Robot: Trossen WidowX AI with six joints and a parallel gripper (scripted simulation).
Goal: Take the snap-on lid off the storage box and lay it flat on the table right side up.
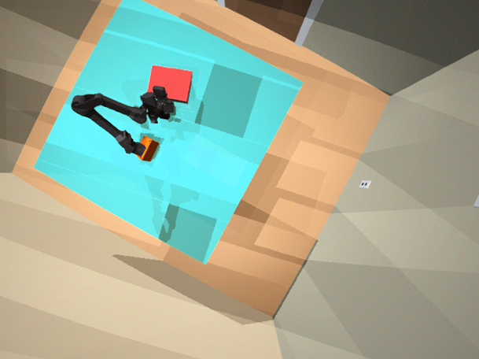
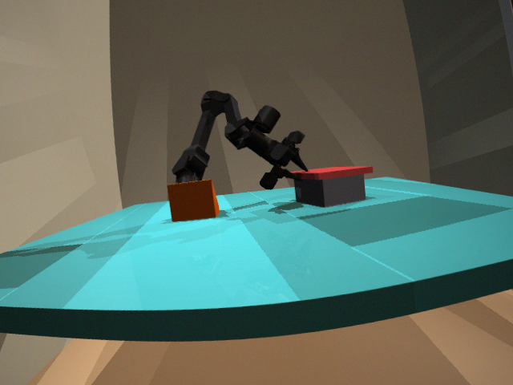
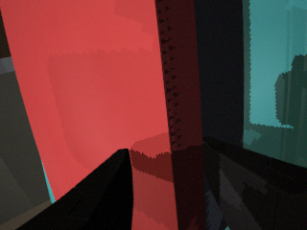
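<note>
Right now the lid is 7 cm ahead of my gripper tip, 3 cm to the left of it and 1 cm above it. Round my gripper tip: grey storage box: 7 cm ahead, 3 cm to the left, 4 cm below.
</note>
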